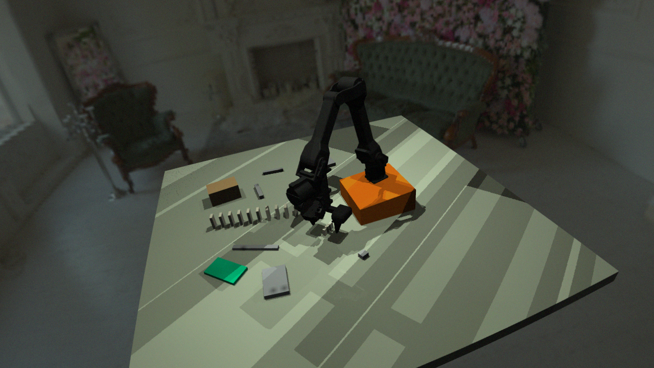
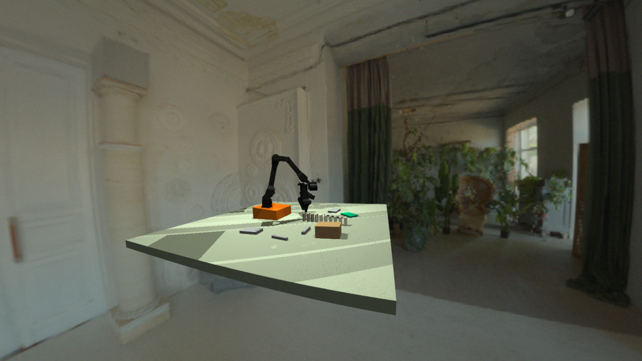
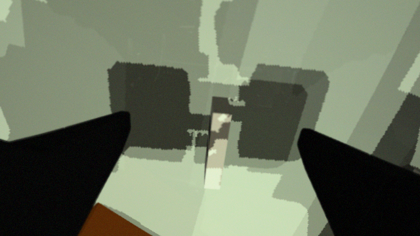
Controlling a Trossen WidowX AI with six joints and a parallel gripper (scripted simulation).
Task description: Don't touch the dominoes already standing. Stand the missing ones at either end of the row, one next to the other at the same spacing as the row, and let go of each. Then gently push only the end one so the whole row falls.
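Now: the small grey cube 5 cm behind my gripper tip, 15 cm to the left of it and 2 cm below it. The rest, counted from my gripper tip: brown box 24 cm ahead, 44 cm to the right; then green tile 34 cm ahead, 2 cm to the right, 2 cm below.
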